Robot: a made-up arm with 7 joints.
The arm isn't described. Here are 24 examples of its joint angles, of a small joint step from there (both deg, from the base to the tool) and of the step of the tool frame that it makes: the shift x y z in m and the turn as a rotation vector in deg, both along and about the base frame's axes.
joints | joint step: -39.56 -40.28 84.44 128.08 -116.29 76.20 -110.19 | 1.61 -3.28 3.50 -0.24 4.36 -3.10 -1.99
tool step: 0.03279 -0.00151 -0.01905 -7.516 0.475 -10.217
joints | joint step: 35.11 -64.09 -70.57 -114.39 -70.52 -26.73 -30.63 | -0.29 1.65 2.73 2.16 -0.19 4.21 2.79
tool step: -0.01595 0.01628 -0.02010 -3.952 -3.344 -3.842
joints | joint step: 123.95 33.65 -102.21 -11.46 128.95 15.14 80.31 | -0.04 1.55 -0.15 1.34 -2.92 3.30 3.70
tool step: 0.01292 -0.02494 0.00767 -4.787 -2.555 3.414
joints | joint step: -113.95 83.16 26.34 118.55 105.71 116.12 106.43 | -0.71 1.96 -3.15 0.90 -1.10 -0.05 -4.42
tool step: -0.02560 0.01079 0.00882 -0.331 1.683 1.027
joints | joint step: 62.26 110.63 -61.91 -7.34 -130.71 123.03 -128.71 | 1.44 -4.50 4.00 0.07 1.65 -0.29 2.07
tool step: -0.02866 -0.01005 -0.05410 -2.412 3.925 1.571
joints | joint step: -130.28 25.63 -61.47 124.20 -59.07 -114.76 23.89 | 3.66 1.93 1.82 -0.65 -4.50 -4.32 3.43
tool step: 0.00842 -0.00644 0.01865 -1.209 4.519 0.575
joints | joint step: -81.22 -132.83 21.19 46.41 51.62 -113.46 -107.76 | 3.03 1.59 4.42 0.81 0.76 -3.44 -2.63
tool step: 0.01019 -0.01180 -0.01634 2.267 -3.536 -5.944
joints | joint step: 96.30 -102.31 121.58 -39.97 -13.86 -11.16 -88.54 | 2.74 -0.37 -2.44 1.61 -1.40 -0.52 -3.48
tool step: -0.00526 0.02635 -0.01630 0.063 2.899 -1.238
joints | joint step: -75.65 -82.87 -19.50 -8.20 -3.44 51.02 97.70 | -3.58 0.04 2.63 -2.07 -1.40 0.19 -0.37
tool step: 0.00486 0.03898 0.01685 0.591 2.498 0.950
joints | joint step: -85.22 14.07 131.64 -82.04 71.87 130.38 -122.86 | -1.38 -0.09 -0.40 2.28 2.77 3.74 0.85
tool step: -0.01309 0.04265 0.00290 2.191 -1.359 -0.197
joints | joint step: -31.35 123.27 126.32 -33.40 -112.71 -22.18 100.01 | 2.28 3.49 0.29 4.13 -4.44 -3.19 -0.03
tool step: 0.03354 -0.02025 0.05453 2.450 -3.018 -3.218
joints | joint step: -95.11 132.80 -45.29 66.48 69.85 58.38 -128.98 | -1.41 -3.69 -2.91 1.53 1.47 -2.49 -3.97
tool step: -0.05939 0.00279 -0.01720 0.119 -5.302 5.253
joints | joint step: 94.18 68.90 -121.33 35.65 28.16 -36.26 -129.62 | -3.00 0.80 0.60 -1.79 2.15 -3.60 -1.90
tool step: 0.01810 0.03236 0.00354 -0.277 -1.303 7.719
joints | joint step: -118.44 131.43 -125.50 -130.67 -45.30 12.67 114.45 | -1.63 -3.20 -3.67 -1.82 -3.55 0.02 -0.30
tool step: 0.01897 0.01848 -0.04148 2.678 -5.513 0.739
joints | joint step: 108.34 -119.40 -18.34 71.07 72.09 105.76 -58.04 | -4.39 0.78 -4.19 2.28 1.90 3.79 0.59
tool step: -0.02710 -0.09550 -0.00470 2.470 -2.419 6.363
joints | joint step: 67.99 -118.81 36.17 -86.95 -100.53 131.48 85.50 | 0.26 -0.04 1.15 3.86 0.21 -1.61 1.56
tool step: 0.01950 -0.00892 -0.00886 -1.650 2.389 -2.198
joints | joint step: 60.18 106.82 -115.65 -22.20 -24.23 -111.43 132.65 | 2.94 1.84 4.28 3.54 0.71 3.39 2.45
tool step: -0.02108 -0.00011 0.04936 4.686 0.252 -1.575
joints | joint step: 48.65 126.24 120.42 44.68 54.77 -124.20 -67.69 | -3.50 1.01 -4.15 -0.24 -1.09 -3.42 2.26
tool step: 0.01269 -0.01619 -0.00382 -0.449 -0.983 0.958
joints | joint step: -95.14 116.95 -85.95 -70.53 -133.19 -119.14 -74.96 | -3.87 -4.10 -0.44 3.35 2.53 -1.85 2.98
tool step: 0.03736 -0.03672 -0.02824 -4.730 -4.564 -0.368
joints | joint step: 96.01 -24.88 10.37 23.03 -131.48 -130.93 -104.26 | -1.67 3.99 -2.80 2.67 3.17 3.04 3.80
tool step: 0.01162 0.03053 -0.01522 2.483 1.403 7.706
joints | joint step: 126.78 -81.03 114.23 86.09 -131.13 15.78 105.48 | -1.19 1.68 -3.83 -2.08 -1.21 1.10 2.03
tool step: -0.01020 -0.01919 -0.00123 -1.065 2.576 6.272
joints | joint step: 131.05 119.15 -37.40 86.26 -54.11 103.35 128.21 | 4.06 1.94 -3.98 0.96 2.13 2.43 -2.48
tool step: -0.01257 0.01650 0.00848 1.471 0.493 -3.066
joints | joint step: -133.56 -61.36 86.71 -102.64 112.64 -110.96 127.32 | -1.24 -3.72 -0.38 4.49 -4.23 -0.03 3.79
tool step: -0.06708 0.01532 0.01151 -1.415 -5.083 3.457
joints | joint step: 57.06 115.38 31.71 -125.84 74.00 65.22 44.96 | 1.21 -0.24 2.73 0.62 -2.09 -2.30 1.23
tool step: -0.00739 0.00074 -0.00883 -5.285 -1.393 2.123
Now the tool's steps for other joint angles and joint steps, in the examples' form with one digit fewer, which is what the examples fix.
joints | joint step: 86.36 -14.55 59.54 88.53 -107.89 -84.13 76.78 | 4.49 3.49 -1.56 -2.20 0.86 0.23 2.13
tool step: 0.0140 -0.0192 0.0290 1.10 -4.40 -6.59
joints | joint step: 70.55 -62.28 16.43 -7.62 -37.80 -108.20 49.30 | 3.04 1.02 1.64 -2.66 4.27 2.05 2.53
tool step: -0.0176 -0.0129 0.0037 5.34 -3.37 0.81
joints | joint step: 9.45 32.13 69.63 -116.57 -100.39 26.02 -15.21 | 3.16 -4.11 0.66 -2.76 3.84 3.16 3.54
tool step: -0.0614 0.0082 0.0171 -2.59 -2.42 -4.09
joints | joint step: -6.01 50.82 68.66 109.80 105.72 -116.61 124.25 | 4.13 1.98 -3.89 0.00 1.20 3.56 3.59
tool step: -0.0013 0.0539 0.0047 -0.55 2.99 -7.17
